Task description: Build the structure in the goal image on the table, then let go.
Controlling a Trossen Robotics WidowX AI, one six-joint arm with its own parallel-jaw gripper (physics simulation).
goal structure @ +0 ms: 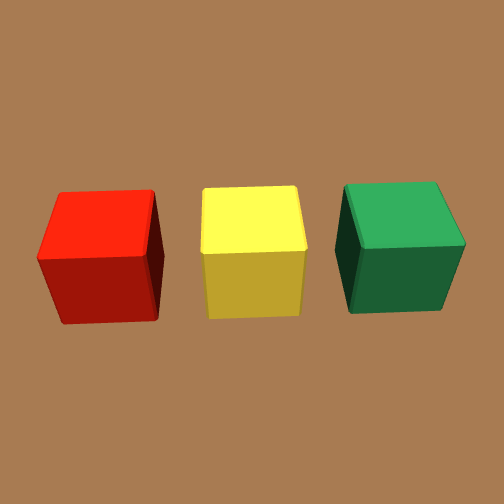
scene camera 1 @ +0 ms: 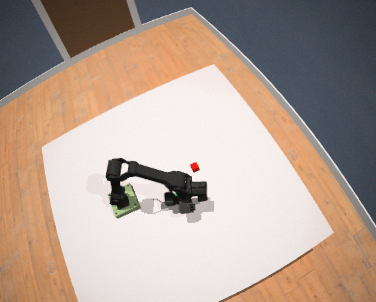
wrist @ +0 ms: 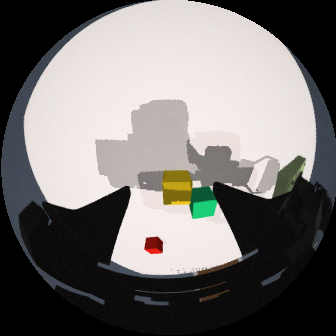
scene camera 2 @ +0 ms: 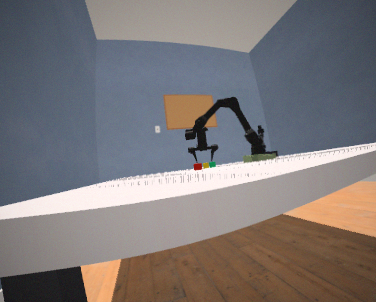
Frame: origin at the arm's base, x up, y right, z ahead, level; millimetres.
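Where they show: gripper, fingertip midpoint: (wrist: 171, 188) (scene camera 2: 204, 162); arm's base at its link origin: (scene camera 1: 122, 202) (wrist: 295, 184) (scene camera 2: 257, 154).
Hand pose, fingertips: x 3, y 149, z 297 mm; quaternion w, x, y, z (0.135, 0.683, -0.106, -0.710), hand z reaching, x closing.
Note:
Each offset is from my fingertips to the top centre of the thing. Level surfaces: height alone.
A yellow cube @(dy -14, dx -6, dz -1 mm) (scene camera 2: 206, 165) (wrist: 177, 188) and a green cube @(dy -54, dx -6, dz -26 mm) (scene camera 2: 212, 164) (wrist: 203, 204) rest on the white table, close side by side; I cannot tell if they touch. A bit of the green cube (scene camera 1: 175, 194) shows beneath the arm in scene camera 1, where the yellow one is hidden. A red cube @(dy -162, dx -6, dz +106 mm) (scene camera 1: 195, 167) (scene camera 2: 198, 166) (wrist: 153, 245) lies apart from them. My gripper (scene camera 2: 204, 161) (wrist: 171, 188) is open and empty, pointing down low over the table. In the wrist view the yellow cube appears between the fingertips, and the green one appears near the right finger.
The white table @(dx -39 mm) (scene camera 1: 260, 210) (scene camera 2: 125, 195) (wrist: 240, 75) carries the arm's green base plate (scene camera 1: 131, 202) (scene camera 2: 260, 158) (wrist: 289, 176) on the left in scene camera 1. Shadows of the arm fall around the yellow and green cubes. A brown board (scene camera 2: 182, 111) is on the blue wall.

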